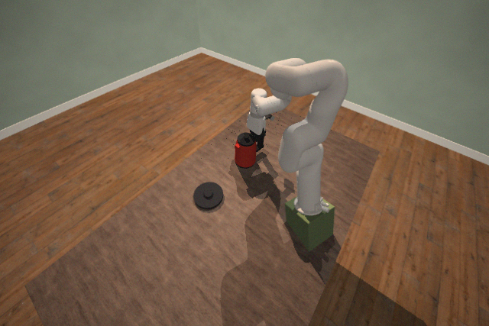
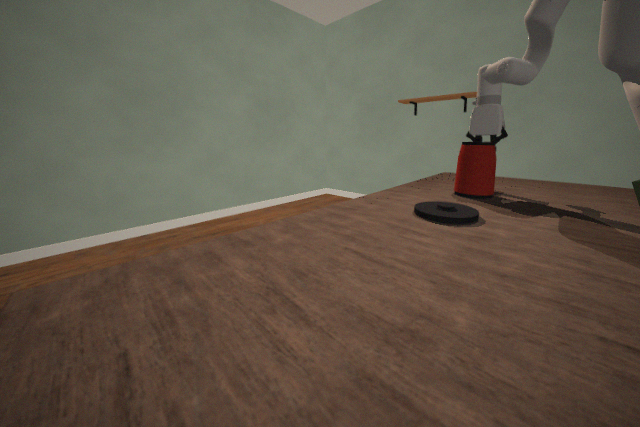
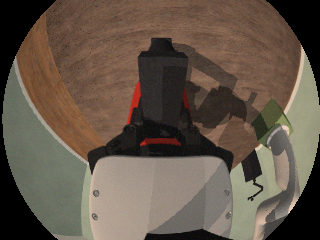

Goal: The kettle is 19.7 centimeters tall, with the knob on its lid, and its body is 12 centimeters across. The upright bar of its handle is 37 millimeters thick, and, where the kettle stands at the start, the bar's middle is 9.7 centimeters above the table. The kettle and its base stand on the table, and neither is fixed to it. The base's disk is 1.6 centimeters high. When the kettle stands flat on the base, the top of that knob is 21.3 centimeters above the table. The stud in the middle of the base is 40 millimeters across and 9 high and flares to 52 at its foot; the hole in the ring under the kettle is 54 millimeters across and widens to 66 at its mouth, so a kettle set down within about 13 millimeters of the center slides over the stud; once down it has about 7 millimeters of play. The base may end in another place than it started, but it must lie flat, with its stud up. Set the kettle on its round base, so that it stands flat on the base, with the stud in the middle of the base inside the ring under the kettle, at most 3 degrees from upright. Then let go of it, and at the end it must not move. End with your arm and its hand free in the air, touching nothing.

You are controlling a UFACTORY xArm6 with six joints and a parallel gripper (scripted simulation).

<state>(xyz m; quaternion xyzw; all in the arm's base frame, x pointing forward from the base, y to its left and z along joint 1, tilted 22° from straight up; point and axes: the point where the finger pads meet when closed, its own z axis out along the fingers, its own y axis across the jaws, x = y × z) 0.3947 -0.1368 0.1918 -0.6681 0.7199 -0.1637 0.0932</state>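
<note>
The red kettle is 60 mm below my hand and 40 mm to the left of it. Round my hand: round kettle base (380 mm to the left, 140 mm below, 10 mm behind).
</note>
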